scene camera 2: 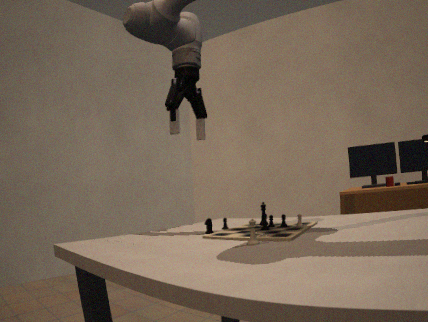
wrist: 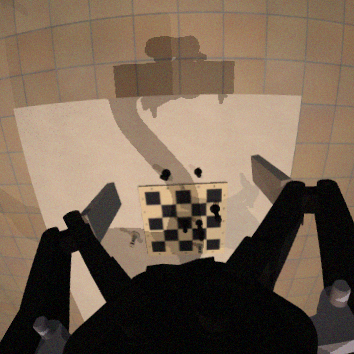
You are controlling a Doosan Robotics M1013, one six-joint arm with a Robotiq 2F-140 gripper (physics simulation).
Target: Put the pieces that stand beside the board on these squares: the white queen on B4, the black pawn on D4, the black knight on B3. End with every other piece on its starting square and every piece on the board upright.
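Places are measured from the arm's base along level axes (x left, y down, z back), in centimetres.
Where they show: gripper, fingertip midpoint: [scene camera 2: 188, 136] [wrist: 182, 181].
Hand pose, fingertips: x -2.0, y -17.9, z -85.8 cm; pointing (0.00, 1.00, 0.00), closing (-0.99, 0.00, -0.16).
Note:
Things, the pixels of their top centre, and the offset from my fingertips. Level surfaces: height alone.
- white queen, top centre: [scene camera 2: 252, 218] [wrist: 130, 247] dx +14.1, dy +21.1, dz +26.2 cm
- black knight, top centre: [wrist: 164, 178] [scene camera 2: 208, 218] dx +4.3, dy +22.5, dz +8.4 cm
- black pawn, top centre: [wrist: 198, 175] [scene camera 2: 224, 217] dx -3.4, dy +23.3, dz +8.3 cm
- chequered board, top centre: [scene camera 2: 265, 229] [wrist: 184, 222] dx +0.2, dy +25.8, dz +22.2 cm
- white piece, top centre: [scene camera 2: 299, 213] [wrist: 199, 253] dx -3.6, dy +22.7, dz +30.2 cm
- white table, surface height: dy +26.4 cm
My gripper [scene camera 2: 187, 136] [wrist: 182, 181] is open and empty, high above the table and the board. The white queen [scene camera 2: 252, 232] [wrist: 134, 238] stands upright on the table, beside the board's left edge in the wrist view. The black knight [scene camera 2: 208, 226] [wrist: 165, 174] and the black pawn [scene camera 2: 225, 224] [wrist: 198, 172] stand upright just beyond the board's top edge in the wrist view, the knight left of the pawn. The chequered board [scene camera 2: 280, 239] [wrist: 144, 215] lies flat between the fingers' outlines in the wrist view.
On the board stand a tall black king [scene camera 2: 263, 215] [wrist: 215, 209], smaller black pieces and a white piece [scene camera 2: 299, 219] [wrist: 200, 247]. The white table [scene camera 2: 150, 265] [wrist: 65, 135] carries the arm's shadow. A desk with monitors [scene camera 2: 372, 160] and a red cup [scene camera 2: 389, 181] is behind.

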